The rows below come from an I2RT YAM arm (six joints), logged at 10 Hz.
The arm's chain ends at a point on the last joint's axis. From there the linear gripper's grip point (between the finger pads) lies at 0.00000 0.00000 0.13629 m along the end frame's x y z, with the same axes.
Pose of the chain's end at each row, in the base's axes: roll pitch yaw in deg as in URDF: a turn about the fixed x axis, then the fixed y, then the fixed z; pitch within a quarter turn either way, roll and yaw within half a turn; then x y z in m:
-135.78, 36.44, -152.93, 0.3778, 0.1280, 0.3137
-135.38, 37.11, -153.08, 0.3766, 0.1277, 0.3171
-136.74, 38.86, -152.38, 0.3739, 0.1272, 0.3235
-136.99, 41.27, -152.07, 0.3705, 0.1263, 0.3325
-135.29, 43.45, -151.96, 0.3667, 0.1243, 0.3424
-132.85, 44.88, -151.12, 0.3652, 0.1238, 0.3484
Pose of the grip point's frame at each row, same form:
-135.78, 36.44, -152.93, 0.4727, 0.0698, 0.2351
-135.38, 37.11, -153.08, 0.4721, 0.0688, 0.2397
-136.74, 38.86, -152.38, 0.4724, 0.0733, 0.2462
-136.99, 41.27, -152.07, 0.4721, 0.0750, 0.2576
-135.29, 43.45, -151.96, 0.4706, 0.0710, 0.2721
-132.85, 44.88, -151.12, 0.4707, 0.0679, 0.2827

